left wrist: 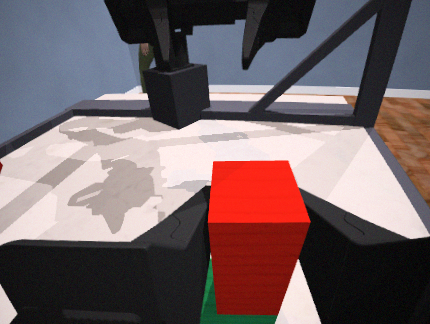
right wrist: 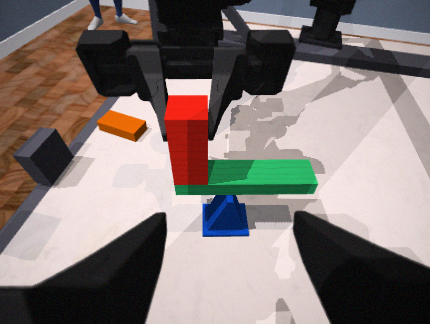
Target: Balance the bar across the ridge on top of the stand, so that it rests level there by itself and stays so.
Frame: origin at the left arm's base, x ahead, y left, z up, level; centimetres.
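Seen in the pictures: left gripper, fingertip midpoint: [left wrist: 248,193] [right wrist: 187,138]; right gripper, fingertip midpoint: [left wrist: 206,66] [right wrist: 230,221]; left arm's base, origin of the base link: [right wrist: 321,35]; right arm's base, origin of the base link: [left wrist: 174,67].
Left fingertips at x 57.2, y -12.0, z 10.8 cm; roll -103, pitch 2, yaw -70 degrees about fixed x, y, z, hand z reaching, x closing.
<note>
Offsets run from my left fingertips to a thing's top centre.
A green bar [left wrist: 240,319] [right wrist: 265,172] with a red block @(dx -1.5, dy -0.5, dz +1.9 cm) [left wrist: 257,265] [right wrist: 187,150] upright on its one end looks about level in the right wrist view. A blue stand [right wrist: 225,221] is below the bar, nearer the red block's end than the far end. The bar hides the ridge's top; I cannot tell whether they touch. My left gripper [left wrist: 248,193] [right wrist: 187,138] is shut on the red block. My right gripper [right wrist: 230,221] [left wrist: 206,66] is open and empty, its fingers to either side of the stand in its own view, on the near side.
An orange block @(dx -11.7, dy -16.1, dz -11.8 cm) [right wrist: 121,125] lies on the table at the left of the right wrist view. A dark box @(dx -1.0, dy -19.8, dz -7.8 cm) [right wrist: 46,156] is at the left table edge. Another dark box @(dx +36.2, dy +25.8, dz -1.9 cm) [left wrist: 180,95] stands by the far rail, and a dark frame post [left wrist: 385,60] rises at right.
</note>
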